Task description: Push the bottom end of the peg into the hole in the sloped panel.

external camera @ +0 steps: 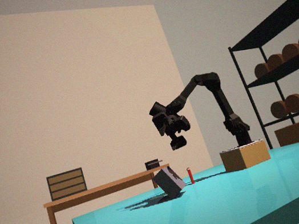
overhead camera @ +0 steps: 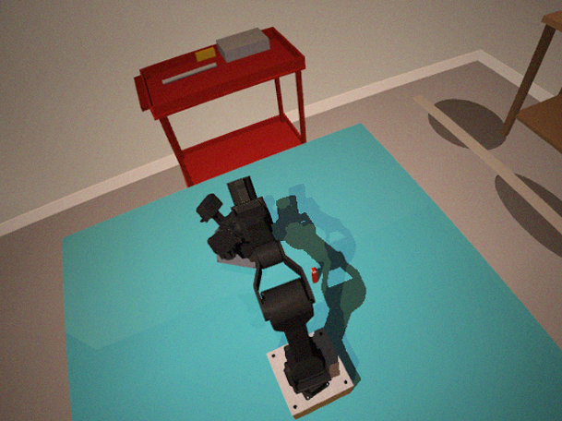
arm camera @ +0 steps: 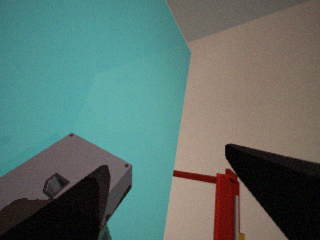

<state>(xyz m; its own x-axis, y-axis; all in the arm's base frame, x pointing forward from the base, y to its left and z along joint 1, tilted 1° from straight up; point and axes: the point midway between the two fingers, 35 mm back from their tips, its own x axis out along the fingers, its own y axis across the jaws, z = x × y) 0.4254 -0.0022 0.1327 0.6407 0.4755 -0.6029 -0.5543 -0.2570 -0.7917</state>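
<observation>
My gripper tip is now 20 cm to the left of the red peg, 20 cm past it and 15 cm above it. Round my gripper tip: grey sloped panel (15 cm below, 6 cm to the right, 1 cm ahead).
</observation>
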